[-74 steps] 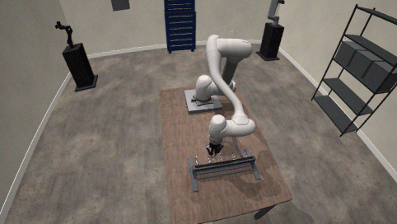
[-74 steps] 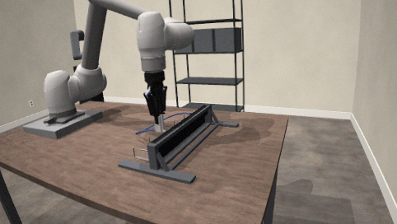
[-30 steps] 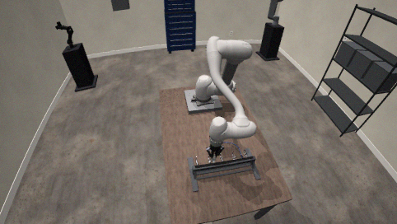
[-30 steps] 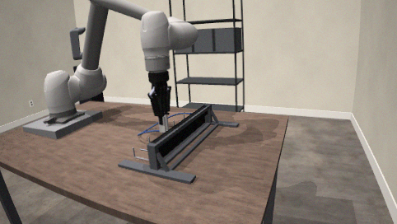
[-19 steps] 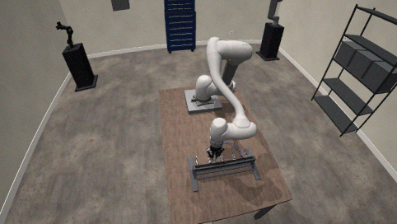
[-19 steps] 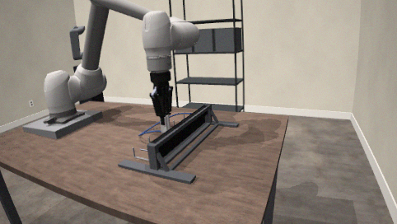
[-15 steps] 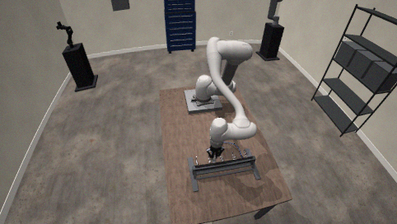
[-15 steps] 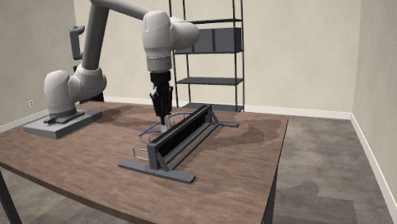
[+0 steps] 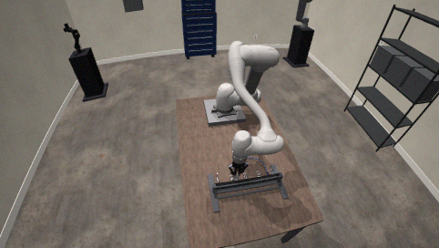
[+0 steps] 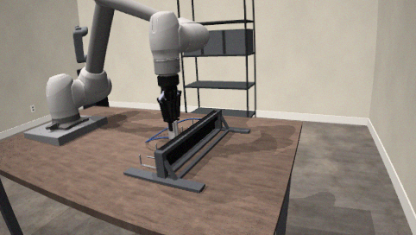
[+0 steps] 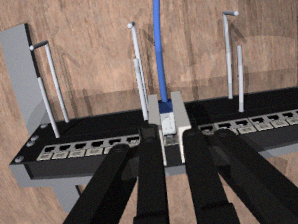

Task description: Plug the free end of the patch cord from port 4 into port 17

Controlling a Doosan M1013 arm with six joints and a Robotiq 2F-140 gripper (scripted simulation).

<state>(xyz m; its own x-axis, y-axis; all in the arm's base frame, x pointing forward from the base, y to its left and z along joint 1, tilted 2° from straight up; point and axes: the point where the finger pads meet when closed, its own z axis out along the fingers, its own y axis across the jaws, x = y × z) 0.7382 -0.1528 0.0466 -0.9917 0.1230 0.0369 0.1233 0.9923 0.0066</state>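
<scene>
The plug lies 1 cm ahead of my hand and 3 cm below it.
</scene>
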